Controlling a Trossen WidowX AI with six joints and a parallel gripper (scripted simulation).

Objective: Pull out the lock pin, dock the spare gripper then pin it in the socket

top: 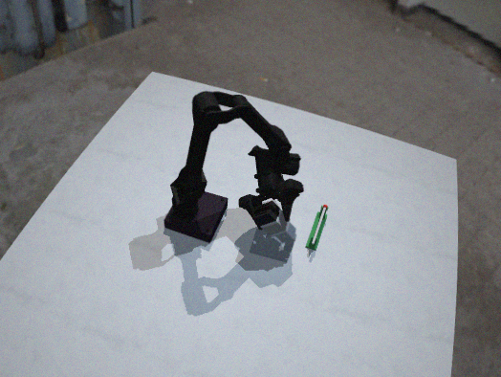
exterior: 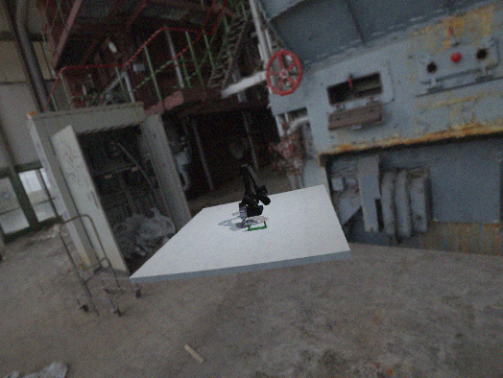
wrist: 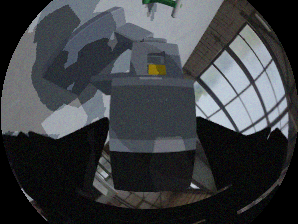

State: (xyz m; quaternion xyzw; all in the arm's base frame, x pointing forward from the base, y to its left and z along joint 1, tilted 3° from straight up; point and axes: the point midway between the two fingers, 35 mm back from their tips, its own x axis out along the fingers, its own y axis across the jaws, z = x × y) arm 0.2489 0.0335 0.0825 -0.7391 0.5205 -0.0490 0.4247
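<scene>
My gripper tip is 10 mm to the right of the spare gripper. Round my gripper tip: grey mount: 60 mm below, 20 mm to the left, 20 mm ahead; green block: 130 mm to the left, 110 mm ahead, 90 mm below.
</scene>
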